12 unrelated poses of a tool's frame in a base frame.
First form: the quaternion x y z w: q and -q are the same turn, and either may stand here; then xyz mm.
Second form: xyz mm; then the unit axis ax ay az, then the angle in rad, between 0 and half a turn. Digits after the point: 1 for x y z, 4 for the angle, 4 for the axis.
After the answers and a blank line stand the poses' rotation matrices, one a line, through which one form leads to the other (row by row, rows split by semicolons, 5 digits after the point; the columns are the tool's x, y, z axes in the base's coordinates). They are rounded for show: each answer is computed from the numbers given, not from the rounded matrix.
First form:
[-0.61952, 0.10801, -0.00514, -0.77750, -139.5, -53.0, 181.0]
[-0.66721, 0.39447, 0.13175, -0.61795, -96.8, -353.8, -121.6]
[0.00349, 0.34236, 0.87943, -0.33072, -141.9, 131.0, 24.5]
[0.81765, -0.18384, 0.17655, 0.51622, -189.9, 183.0, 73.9]
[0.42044, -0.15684, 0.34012, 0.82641, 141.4, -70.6, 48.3]
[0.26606, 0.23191, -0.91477, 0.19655, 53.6, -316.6, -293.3]
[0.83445, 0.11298, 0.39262, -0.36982, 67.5, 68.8, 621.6]
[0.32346, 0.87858, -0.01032, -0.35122, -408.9, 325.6, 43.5]
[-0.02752, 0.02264, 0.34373, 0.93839, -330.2, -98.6, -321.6]
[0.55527, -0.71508, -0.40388, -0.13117, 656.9, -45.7, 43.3]
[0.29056, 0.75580, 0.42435, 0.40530, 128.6, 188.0, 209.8]
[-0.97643, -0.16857, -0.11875, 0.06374, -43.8, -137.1, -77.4]
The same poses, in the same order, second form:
[-139.5, -53.0, 181.0, 0.9851, -0.1717, 0.0082, 1.3602]
[-96.8, -353.8, -121.6, 0.8486, -0.5017, -0.1676, 1.8093]
[-141.9, 131.0, 24.5, -0.0037, -0.3628, -0.9319, 2.4675]
[-189.9, 183.0, 73.9, 0.9547, -0.2147, 0.2061, 2.0567]
[141.4, -70.6, 48.3, 0.7467, -0.2785, 0.6040, 1.1962]
[53.6, -316.6, -293.3, 0.2714, 0.2365, -0.9330, 2.7459]
[67.5, 68.8, 621.6, -0.8981, -0.1216, -0.4226, 2.3840]
[-408.9, 325.6, 43.5, -0.3455, -0.9384, 0.0110, 2.4238]
[-330.2, -98.6, -321.6, -0.0796, 0.0655, 0.9947, 0.7057]
[656.9, -45.7, 43.3, -0.5601, 0.7213, 0.4074, 2.8785]
[128.6, 188.0, 209.8, 0.3178, 0.8267, 0.4642, 2.3070]
[-43.8, -137.1, -77.4, -0.9784, -0.1689, -0.1190, 3.0140]

0.97661 -0.14182 -0.16159; -0.12584 0.23234 -0.96446; 0.17432 0.96224 0.20906
0.65407 -0.36356 -0.66334; -0.68922 0.07494 -0.72066; 0.31172 0.92855 -0.20156
-0.78122 0.58408 -0.22031; -0.57930 -0.54683 0.60447; 0.23259 0.59986 0.76555
0.87007 -0.48291 0.09891; -0.11836 -0.39944 -0.90909; 0.47852 0.77926 -0.40470
0.71944 -0.69404 0.02677; 0.43027 0.41510 -0.80160; 0.54523 0.58822 0.59726
-0.78116 0.48300 -0.39560; -0.23619 -0.81517 -0.52887; -0.57793 -0.31970 0.75086
0.66617 0.47896 0.57169; -0.10185 -0.70093 0.70592; 0.73882 -0.52848 -0.41816
-0.54403 0.56113 -0.62383; 0.57563 0.79053 0.20908; 0.61048 -0.24535 -0.75307
0.76267 -0.64635 0.02357; 0.64386 0.76218 0.06721; -0.06141 -0.03609 0.99746
-0.34893 -0.90009 -0.26093; -0.68818 0.05710 0.72329; -0.63613 0.43195 -0.63935
-0.50261 0.09523 0.85925; 0.78319 0.47100 0.40592; -0.36605 0.87698 -0.31132
0.91496 0.34433 0.21041; 0.31406 -0.93504 0.16451; 0.25339 -0.08444 -0.96367

